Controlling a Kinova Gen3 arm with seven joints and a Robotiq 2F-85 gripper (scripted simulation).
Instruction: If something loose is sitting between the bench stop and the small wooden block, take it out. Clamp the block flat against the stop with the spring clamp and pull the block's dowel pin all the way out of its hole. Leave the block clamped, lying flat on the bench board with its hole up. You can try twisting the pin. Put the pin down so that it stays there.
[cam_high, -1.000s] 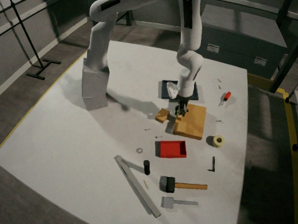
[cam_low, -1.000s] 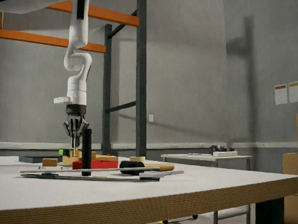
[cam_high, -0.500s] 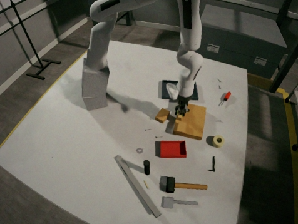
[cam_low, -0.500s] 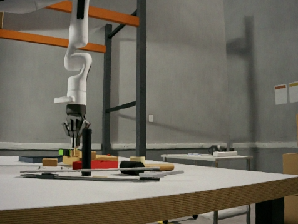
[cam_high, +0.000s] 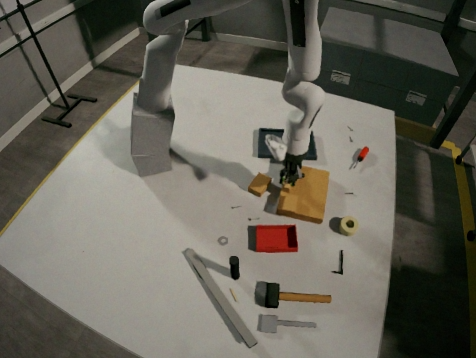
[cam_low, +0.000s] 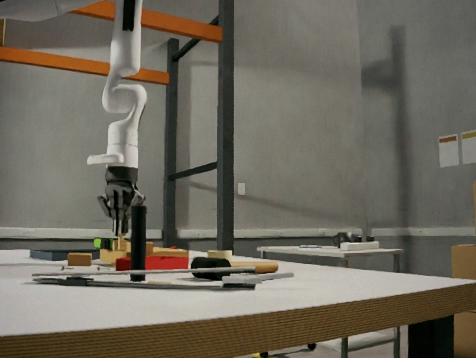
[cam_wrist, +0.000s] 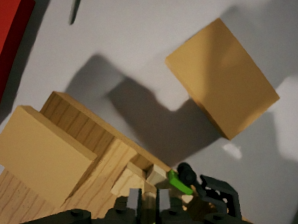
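The dowel pin is 2 cm below my hand. Also, from my hand: pale wooden block (4 cm below); then wooden bench board (6 cm below, 6 cm ahead); then tan wooden block (9 cm behind, 7 cm below, 1 cm to the left).
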